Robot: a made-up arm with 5 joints. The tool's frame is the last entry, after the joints.
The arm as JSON. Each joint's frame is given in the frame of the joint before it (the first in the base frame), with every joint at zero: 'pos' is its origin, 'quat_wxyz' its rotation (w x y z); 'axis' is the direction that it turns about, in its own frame. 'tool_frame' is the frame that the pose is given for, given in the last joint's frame.
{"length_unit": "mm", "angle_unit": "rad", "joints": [
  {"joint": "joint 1", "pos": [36.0, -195.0, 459.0], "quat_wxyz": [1.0, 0.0, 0.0, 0.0], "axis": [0.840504, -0.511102, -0.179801]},
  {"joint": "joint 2", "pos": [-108.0, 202.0, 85.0], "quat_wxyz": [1.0, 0.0, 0.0, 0.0], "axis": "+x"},
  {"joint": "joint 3", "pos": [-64.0, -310.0, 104.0], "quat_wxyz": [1.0, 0.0, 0.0, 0.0], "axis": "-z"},
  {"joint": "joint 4", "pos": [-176.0, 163.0, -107.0], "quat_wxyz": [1.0, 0.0, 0.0, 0.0], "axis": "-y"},
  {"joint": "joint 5", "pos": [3.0, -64.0, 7.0], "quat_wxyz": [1.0, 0.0, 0.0, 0.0], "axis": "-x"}
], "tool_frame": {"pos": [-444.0, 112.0, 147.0], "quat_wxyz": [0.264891, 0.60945, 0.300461, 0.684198]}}
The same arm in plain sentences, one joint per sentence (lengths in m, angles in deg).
The arm has five revolute joints in a row. What follows holds with every joint at zero, and every direction is one of the base frame's.
The first joint sits 0.036 m along +x and 0.195 m along -y and 0.459 m along +z from the base frame's origin and turns about the direction (0.840504, -0.511102, -0.179801).
The second joint sits 0.108 m along -x and 0.202 m along +y and 0.085 m along +z from the first joint and turns about +x.
The third joint sits 0.064 m along -x and 0.31 m along -y and 0.104 m along +z from the second joint and turns about -z.
The fourth joint sits 0.176 m along -x and 0.163 m along +y and 0.107 m along -z from the third joint and turns about -y.
The fifth joint sits 0.003 m along +x and 0.064 m along -y and 0.007 m along +z from the fourth joint and turns about -x.
The tool frame, which is the frame that the pose is given for, sits 0.444 m along -x and 0.112 m along +y and 0.147 m along +z from the fifth joint; its axes are the base frame's turned by roll 84.04, pitch -42.44 and yaw 99.11 deg (as in URDF: about the fixed x, then y, then z).

